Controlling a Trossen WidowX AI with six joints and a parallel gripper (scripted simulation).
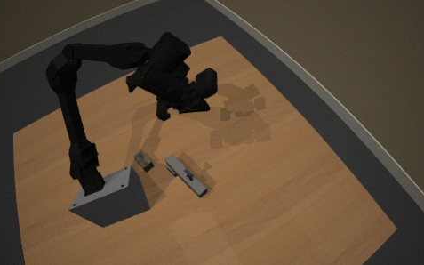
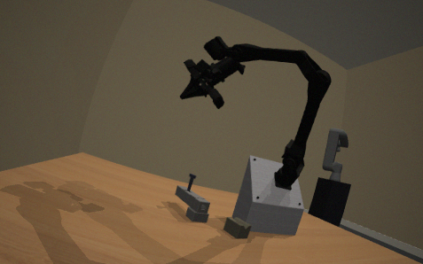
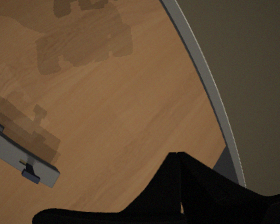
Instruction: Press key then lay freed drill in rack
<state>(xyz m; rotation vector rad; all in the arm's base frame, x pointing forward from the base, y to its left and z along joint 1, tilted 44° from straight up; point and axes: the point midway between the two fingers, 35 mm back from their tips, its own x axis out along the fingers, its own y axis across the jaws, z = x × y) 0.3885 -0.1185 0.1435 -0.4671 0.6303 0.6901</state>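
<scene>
My gripper tip is now 250 mm above the blue key, 100 mm past it and 40 mm to the left of it. Round my gripper tip: long grey block (310 mm below, 110 mm behind, 10 mm to the right); then cylindrical drill (300 mm below, 120 mm behind, 10 mm to the left); then olive-grey rack (330 mm below, 250 mm behind, 120 mm to the left).
</scene>
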